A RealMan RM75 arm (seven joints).
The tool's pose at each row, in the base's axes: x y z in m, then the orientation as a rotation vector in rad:
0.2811 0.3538 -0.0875 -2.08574 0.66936 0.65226
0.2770 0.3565 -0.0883 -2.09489 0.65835 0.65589
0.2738 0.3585 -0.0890 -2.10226 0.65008 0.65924
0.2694 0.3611 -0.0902 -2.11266 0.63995 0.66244
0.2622 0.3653 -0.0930 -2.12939 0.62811 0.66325
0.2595 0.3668 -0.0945 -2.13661 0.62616 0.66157
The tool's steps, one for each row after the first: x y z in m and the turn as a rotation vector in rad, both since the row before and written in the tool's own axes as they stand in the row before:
-0.0031 0.0018 0.0035 -0.00985 -0.00292 -0.00682
-0.0023 0.0014 0.0027 -0.00811 -0.00236 -0.00488
-0.0030 0.0021 0.0038 -0.01084 -0.00180 -0.00632
-0.0044 0.0039 0.0066 -0.01567 0.00146 -0.00853
-0.0013 0.0017 0.0027 -0.00590 0.00304 -0.00214

